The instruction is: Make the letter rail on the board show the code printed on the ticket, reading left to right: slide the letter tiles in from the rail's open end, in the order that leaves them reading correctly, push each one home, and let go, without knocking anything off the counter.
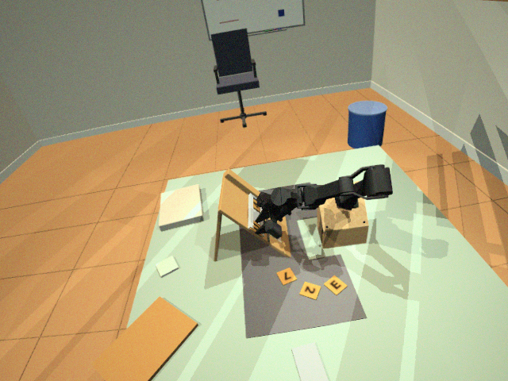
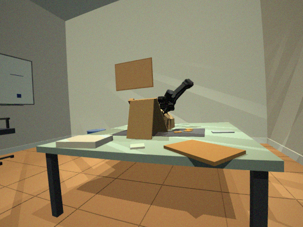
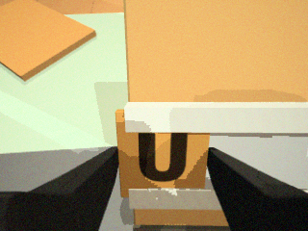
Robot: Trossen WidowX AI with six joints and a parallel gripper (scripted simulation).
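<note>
The white ticket is 9 cm below my gripper tip, 6 cm to the right of it and 6 cm behind it. Round my gripper tip: orange panel: 38 cm ahead, 34 cm to the left, 15 cm below; grey mat: 16 cm below, 14 cm behind, 7 cm to the right; grey slab: 44 cm to the left, 16 cm below, 13 cm behind.
</note>
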